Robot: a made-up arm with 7 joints.
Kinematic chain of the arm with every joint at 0, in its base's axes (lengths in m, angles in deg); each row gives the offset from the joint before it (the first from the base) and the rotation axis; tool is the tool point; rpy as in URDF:
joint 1: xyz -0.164 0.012 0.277 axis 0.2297 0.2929 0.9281
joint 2: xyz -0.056 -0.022 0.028 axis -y
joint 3: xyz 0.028 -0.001 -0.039 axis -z
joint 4: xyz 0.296 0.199 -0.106 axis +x
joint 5: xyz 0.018 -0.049 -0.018 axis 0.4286 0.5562 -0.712
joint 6: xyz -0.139 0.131 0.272 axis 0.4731 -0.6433 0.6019
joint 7: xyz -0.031 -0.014 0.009 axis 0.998 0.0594 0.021
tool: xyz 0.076 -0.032 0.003 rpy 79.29 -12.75 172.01
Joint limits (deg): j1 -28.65..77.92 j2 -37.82..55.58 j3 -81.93..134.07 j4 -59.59..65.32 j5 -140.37..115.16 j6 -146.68..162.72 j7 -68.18..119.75
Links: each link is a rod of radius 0.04 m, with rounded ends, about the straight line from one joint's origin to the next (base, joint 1, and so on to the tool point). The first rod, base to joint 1, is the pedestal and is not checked.
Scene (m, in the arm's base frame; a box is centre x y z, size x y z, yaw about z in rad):
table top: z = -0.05
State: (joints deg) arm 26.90 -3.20 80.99 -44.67 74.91 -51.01 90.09
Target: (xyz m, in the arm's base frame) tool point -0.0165 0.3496 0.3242
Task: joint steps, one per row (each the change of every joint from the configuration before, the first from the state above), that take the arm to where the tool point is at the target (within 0.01 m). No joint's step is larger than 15 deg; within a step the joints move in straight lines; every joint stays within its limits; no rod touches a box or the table.
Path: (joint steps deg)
1: 8.16 -0.75 -11.62 6.60 -14.03 -2.41 -0.90
2: 8.17 -0.74 -11.63 6.60 -14.04 -2.40 -0.90
3: 8.16 -0.75 -11.62 6.59 -14.03 -2.41 -0.90
4: 8.16 -0.74 -11.63 6.60 -14.03 -2.40 -0.90

